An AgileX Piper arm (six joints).
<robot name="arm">
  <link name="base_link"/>
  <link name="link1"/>
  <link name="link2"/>
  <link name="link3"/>
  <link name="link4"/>
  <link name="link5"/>
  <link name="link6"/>
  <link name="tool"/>
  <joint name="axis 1" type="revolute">
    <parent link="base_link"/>
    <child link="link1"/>
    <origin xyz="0 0 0.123"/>
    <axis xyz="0 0 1"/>
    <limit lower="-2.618" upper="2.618"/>
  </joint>
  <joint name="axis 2" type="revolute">
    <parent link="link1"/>
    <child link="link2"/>
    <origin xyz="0 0 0" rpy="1.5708 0 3.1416"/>
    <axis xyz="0 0 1"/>
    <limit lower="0" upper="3.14"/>
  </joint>
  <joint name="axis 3" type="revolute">
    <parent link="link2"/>
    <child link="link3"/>
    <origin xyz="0.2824 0.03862 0" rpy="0 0 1.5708"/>
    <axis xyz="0 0 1"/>
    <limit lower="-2.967" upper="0"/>
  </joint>
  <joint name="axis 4" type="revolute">
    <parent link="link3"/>
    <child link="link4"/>
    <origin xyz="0.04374 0.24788 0" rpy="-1.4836 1.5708 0"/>
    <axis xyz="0 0 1"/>
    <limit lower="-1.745" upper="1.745"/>
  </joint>
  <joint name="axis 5" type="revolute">
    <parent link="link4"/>
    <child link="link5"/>
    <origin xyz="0 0 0" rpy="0 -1.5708 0"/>
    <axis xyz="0 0 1"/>
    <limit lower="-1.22" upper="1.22"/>
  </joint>
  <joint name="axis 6" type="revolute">
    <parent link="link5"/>
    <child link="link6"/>
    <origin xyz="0.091 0 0" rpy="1.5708 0 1.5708"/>
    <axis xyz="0 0 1"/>
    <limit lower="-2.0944" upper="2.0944"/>
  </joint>
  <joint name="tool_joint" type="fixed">
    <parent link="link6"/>
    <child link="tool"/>
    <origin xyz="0 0 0"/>
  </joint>
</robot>
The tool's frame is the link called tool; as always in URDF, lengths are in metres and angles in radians.
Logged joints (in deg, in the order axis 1, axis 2, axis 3, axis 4, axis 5, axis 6), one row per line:
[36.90, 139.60, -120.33, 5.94, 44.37, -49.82]
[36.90, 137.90, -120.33, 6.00, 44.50, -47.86]
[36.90, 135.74, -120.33, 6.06, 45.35, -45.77]
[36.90, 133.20, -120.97, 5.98, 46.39, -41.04]
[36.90, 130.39, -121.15, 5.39, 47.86, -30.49]
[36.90, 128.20, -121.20, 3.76, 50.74, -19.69]
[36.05, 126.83, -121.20, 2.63, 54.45, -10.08]
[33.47, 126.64, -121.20, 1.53, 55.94, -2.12]
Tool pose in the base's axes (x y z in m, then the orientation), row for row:
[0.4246, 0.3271, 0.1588, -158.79, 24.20, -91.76]
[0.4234, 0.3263, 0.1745, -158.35, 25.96, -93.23]
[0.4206, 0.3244, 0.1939, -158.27, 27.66, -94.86]
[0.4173, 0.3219, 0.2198, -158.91, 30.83, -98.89]
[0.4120, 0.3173, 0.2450, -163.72, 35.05, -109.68]
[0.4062, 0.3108, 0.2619, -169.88, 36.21, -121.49]
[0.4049, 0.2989, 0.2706, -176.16, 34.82, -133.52]
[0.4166, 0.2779, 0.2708, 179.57, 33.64, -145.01]
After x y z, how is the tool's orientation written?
As angles about the fixed x, y, z axes (roll, pitch, yaw), in degrees.
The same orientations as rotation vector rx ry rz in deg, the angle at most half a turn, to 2 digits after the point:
[-98.87, 110.50, 2.20]
[-96.00, 110.97, 2.84]
[-93.22, 111.63, 3.66]
[-87.52, 113.58, 5.42]
[-76.56, 119.83, 9.22]
[-66.37, 126.97, 11.82]
[-56.18, 134.72, 13.56]
[-44.48, 140.56, 13.93]

